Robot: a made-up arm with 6 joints. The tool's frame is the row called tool.
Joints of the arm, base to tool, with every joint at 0 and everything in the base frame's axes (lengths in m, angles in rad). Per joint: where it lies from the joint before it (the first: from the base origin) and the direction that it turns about. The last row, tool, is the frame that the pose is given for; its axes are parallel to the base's.
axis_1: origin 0 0 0.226 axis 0 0 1
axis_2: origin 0 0.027 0 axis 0 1 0
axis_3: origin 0 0 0.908 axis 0 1 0
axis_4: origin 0 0 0.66 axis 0 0 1
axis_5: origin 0 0 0 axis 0 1 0
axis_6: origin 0 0 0.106 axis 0 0 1
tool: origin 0 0 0
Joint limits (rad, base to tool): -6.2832..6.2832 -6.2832..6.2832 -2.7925..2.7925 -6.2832..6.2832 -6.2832..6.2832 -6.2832..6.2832
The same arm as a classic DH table. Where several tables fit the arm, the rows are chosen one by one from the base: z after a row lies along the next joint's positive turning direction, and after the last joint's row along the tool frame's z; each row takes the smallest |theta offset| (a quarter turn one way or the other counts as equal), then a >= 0, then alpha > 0; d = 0 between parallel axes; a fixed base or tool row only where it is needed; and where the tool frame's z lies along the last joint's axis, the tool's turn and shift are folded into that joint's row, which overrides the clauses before.
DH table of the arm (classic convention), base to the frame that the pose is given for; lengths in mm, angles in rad. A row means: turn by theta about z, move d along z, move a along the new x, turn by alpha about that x. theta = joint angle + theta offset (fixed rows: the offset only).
axis_1: a 0.0; alpha -1.5708; d 226.0; theta0 0.0000
axis_2: a 908.0; alpha 0.0000; d 0.0; theta0 -1.5708
axis_3: a 0.0; alpha 1.5708; d 27.0; theta0 1.5708
axis_4: a 0.0; alpha -1.5708; d 660.0; theta0 0.0000
axis_5: a 0.0; alpha 1.5708; d 0.0; theta0 0.0000
axis_6: a 0.0; alpha 0.0000; d 106.0; theta0 0.0000
Joint limits (rad, base to tool): -6.2832..6.2832 -6.2832..6.2832 -2.7925..2.7925 -6.2832..6.2832 -6.2832..6.2832 -6.2832..6.2832

